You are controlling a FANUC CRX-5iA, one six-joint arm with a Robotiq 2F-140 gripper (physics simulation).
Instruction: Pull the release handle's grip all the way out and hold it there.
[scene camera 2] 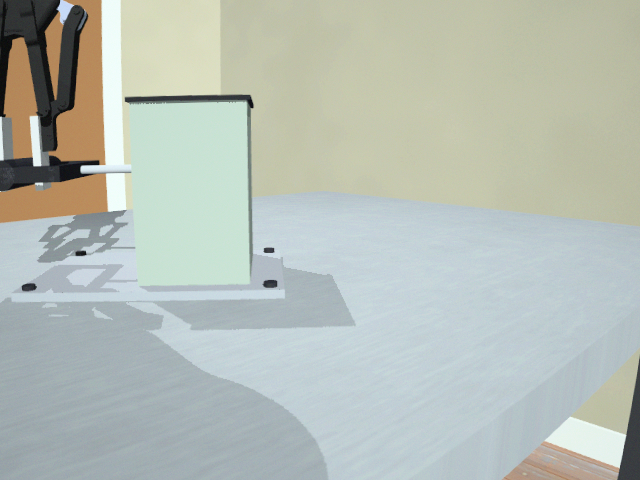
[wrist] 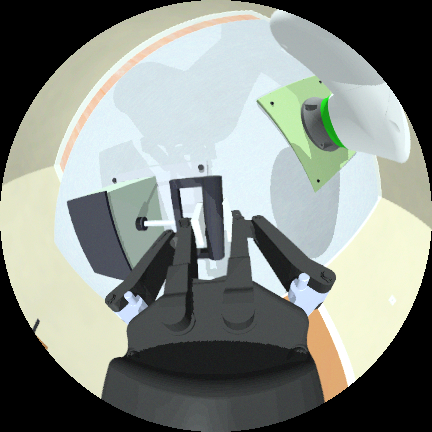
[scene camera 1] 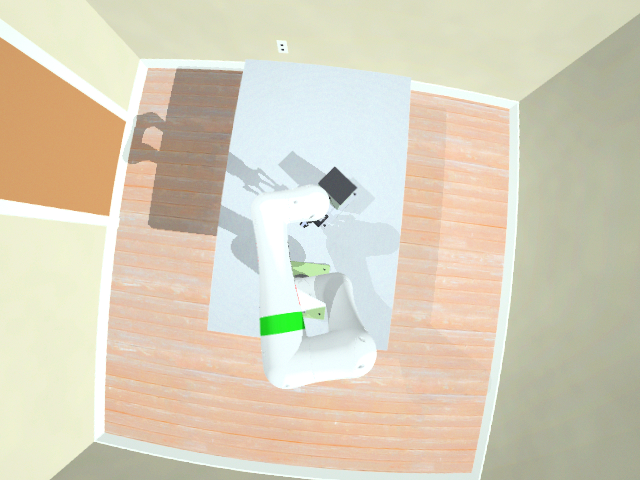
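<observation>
The release handle is a dark rectangular frame with a thick round grip (wrist: 216, 200) (scene camera 2: 6, 176) on its outer side. A white rod (scene camera 2: 105, 168) (wrist: 159, 223) joins it to the pale green housing (scene camera 2: 191, 196) (wrist: 132, 212), and a length of rod shows between them. My gripper (wrist: 213, 209) (scene camera 2: 21, 149) points down and is shut on the grip, one pale pad inside the frame's opening and the other on the outer side. The handle is level, well above the table. In scene camera 1, the arm partly hides the gripper and handle beside the housing's black top (scene camera 1: 337, 184).
The housing stands on a pale base plate (scene camera 2: 82, 297) with dark bolts, on the light grey table (scene camera 2: 439, 320) (scene camera 1: 320, 113). The white arm (scene camera 1: 273, 248) reaches over the table from its green mounting plate (wrist: 285, 110). A wall stands beyond the table.
</observation>
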